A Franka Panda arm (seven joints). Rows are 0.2 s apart.
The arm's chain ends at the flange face. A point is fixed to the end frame.
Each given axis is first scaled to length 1.
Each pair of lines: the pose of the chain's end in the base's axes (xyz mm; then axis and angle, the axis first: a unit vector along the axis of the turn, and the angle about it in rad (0 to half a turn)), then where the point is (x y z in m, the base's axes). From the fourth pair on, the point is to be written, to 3 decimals.
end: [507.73 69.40 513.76 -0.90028 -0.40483 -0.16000 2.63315]
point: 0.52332 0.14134 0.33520
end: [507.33 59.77 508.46 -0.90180 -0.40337 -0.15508 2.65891]
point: 0.52346 0.12674 0.32803
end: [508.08 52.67 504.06 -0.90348 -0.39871 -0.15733 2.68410]
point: 0.52719 0.11569 0.32250
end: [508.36 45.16 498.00 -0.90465 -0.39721 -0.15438 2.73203]
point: 0.530 0.100 0.314
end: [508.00 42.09 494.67 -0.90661 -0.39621 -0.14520 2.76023]
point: 0.529 0.090 0.309
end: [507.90 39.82 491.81 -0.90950 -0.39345 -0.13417 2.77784]
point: 0.527 0.083 0.305
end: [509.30 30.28 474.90 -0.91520 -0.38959 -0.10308 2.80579]
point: 0.519 0.064 0.285
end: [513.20 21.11 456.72 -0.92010 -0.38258 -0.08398 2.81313]
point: 0.517 0.051 0.266
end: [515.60 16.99 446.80 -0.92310 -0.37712 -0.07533 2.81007]
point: 0.516 0.046 0.256
